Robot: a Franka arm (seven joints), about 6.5 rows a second.
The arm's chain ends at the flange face. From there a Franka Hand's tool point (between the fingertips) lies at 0.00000 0.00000 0.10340 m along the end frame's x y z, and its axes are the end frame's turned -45 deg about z.
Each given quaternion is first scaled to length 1.
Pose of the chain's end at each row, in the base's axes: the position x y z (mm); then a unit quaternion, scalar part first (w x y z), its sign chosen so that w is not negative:
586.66, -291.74, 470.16, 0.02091, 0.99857, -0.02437, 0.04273
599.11, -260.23, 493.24, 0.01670, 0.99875, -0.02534, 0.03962
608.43, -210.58, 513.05, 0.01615, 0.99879, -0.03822, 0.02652
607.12, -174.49, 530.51, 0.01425, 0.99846, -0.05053, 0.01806
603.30, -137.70, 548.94, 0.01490, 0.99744, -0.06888, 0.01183
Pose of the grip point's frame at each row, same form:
595.38, -296.27, 367.23, 0.03567, 0.93188, 0.35962, 0.03148
607.21, -263.89, 390.22, 0.03059, 0.93243, 0.35880, 0.03021
613.78, -214.13, 409.85, 0.02507, 0.93738, 0.34691, 0.01832
610.70, -177.62, 427.22, 0.02008, 0.94179, 0.33541, 0.01123
605.53, -140.94, 445.61, 0.01829, 0.94788, 0.31807, 0.00523

